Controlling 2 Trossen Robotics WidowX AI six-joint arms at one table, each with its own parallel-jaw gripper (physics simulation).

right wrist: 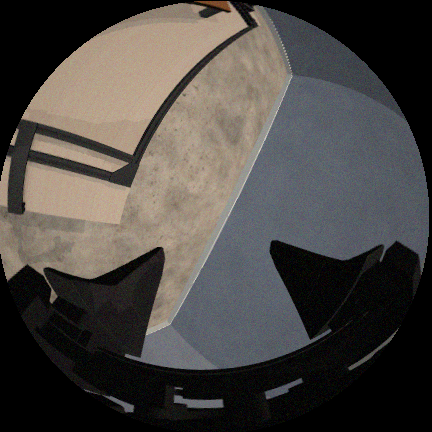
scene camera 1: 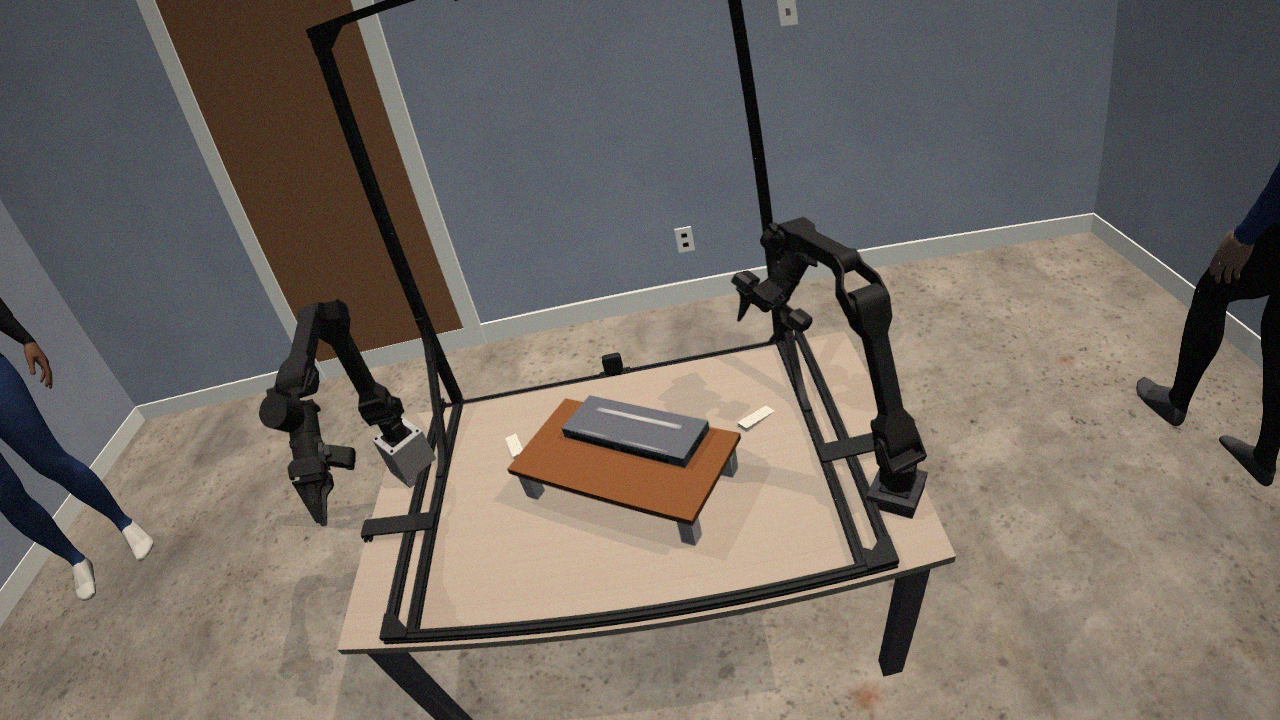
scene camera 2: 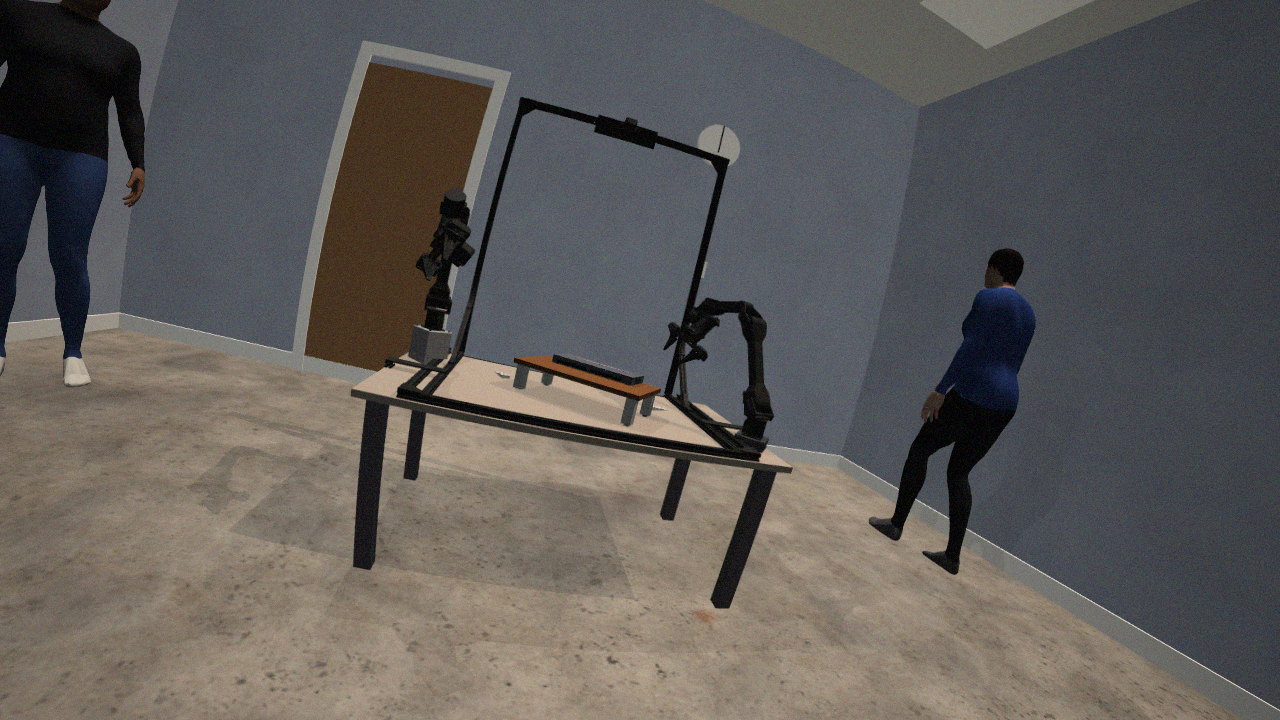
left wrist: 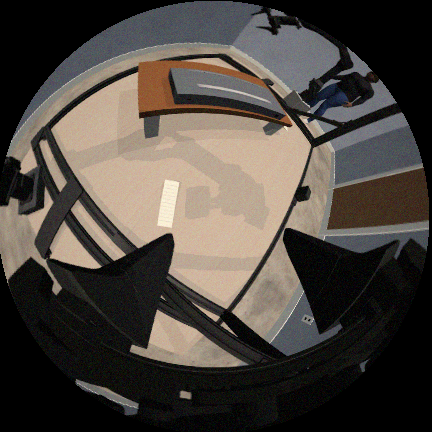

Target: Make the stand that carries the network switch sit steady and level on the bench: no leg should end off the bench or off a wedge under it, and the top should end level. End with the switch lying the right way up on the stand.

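Frame: origin at the left arm's base, x back, y left, z down, level; metres.
Where they show: left gripper, fingertip midpoint: [scene camera 1: 753, 332] [scene camera 2: 671, 356] [left wrist: 229, 237]; right gripper, fingertip midpoint: [right wrist: 218, 250] [scene camera 1: 321, 524] [scene camera 2: 436, 270]; left arm's base at its link origin: [scene camera 1: 897, 483] [scene camera 2: 752, 435] [left wrist: 26, 189]; right arm's base at its link origin: [scene camera 1: 396, 435] [scene camera 2: 432, 328] [left wrist: 302, 98].
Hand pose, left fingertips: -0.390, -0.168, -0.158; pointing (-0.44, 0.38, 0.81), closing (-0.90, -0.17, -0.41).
Observation:
Each offset is from my left fingertips to the top centre of the thing, as dx, dy, dz. Level surfaces: height alone.
The stand, an orange-brown top [scene camera 1: 617, 483] [scene camera 2: 581, 376] [left wrist: 152, 90] on grey legs, stands on the bench; I cannot tell whether it is level. The grey network switch {-0.138, +0.289, +0.063} [scene camera 1: 633, 428] [scene camera 2: 595, 368] [left wrist: 225, 92] lies flat on it, light stripe upward. A pale wedge {+0.019, +0.062, +0.179} [scene camera 1: 756, 417] [left wrist: 168, 203] lies on the bench right of the stand in scene camera 1. Another pale wedge {-0.468, +0.359, +0.179} [scene camera 1: 512, 445] [scene camera 2: 503, 374] lies beside its left edge. My left gripper [scene camera 1: 746, 301] [left wrist: 229, 237] is open and empty, above the bench's back right. My right gripper [scene camera 1: 316, 508] [right wrist: 218, 250] is open and empty, out left of the bench.
A black frame [scene camera 1: 425, 537] [scene camera 2: 572, 431] runs around the bench top {dz +0.191} [scene camera 1: 537, 582], with tall posts [scene camera 1: 371, 201] [scene camera 1: 751, 116] at the back. A small black camera [scene camera 1: 611, 362] sits on the back rail. Two people [scene camera 2: 62, 179] [scene camera 2: 984, 358] stand away from the bench.

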